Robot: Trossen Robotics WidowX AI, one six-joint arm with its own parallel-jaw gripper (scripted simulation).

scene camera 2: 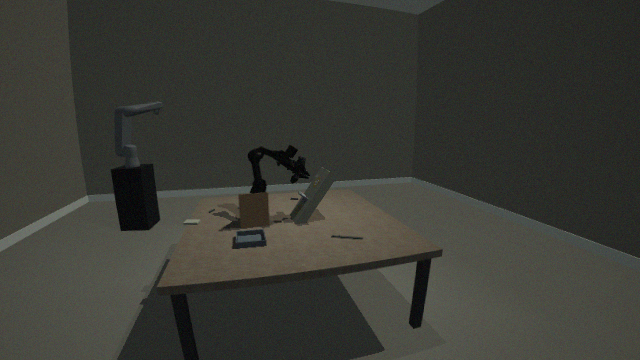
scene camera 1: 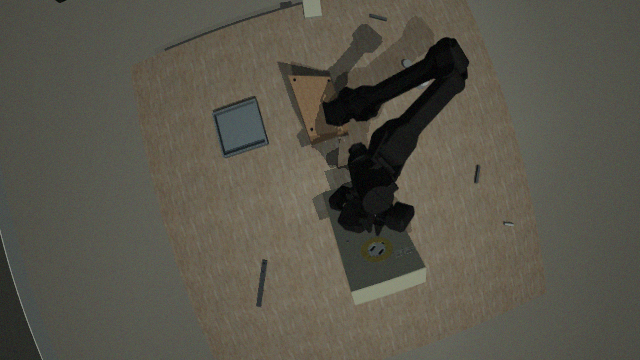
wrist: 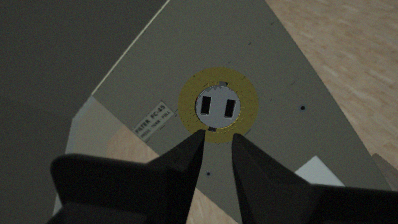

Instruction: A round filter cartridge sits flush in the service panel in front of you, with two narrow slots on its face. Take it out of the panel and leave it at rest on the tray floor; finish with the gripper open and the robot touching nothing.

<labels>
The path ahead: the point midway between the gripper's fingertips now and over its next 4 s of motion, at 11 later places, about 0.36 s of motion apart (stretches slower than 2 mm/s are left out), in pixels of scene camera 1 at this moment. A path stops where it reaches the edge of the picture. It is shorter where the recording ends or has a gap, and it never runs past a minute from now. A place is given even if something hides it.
My gripper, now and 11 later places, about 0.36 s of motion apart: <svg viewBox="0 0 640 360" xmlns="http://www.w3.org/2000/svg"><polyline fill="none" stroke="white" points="374,233 374,234 374,239 376,243 377,247 376,248 376,249 376,249 377,251 377,252 377,252 377,252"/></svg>
</labels>
